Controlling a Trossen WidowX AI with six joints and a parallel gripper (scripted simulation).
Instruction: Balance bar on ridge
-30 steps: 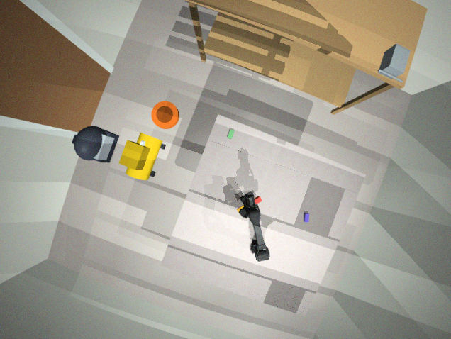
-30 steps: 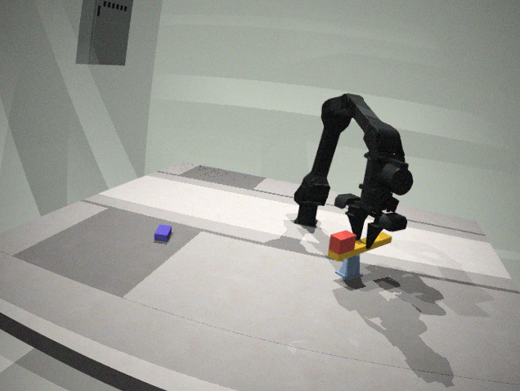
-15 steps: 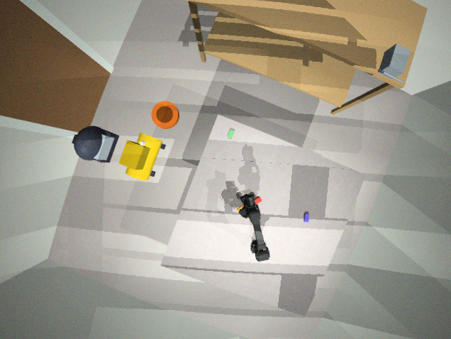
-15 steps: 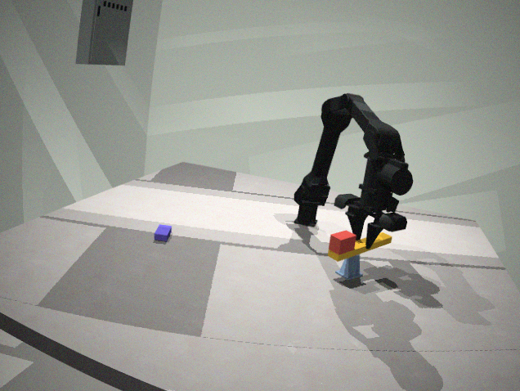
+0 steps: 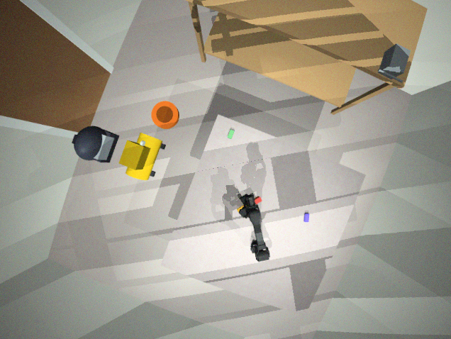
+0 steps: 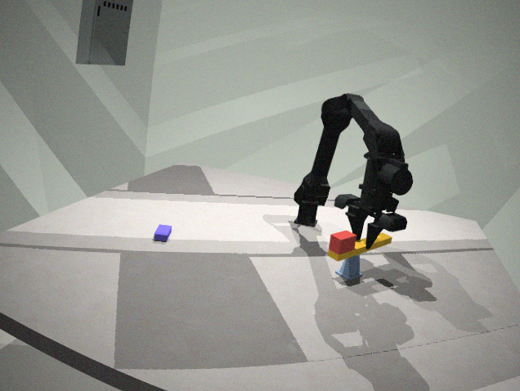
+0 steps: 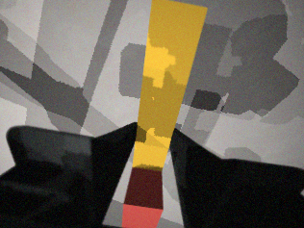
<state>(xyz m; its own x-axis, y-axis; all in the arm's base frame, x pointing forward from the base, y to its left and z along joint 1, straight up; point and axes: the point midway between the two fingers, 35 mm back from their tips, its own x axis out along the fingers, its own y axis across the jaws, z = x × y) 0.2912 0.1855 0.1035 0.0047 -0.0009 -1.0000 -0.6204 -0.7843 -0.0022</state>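
The ridge lies 2 cm ahead of my gripper tip, 2 cm to the right of it and 1 cm below it. The rest, counted from my gripper tip: small purple block: 6 cm ahead, 49 cm to the right, 6 cm below; then small green block: 45 cm ahead, 31 cm to the left, 6 cm below.
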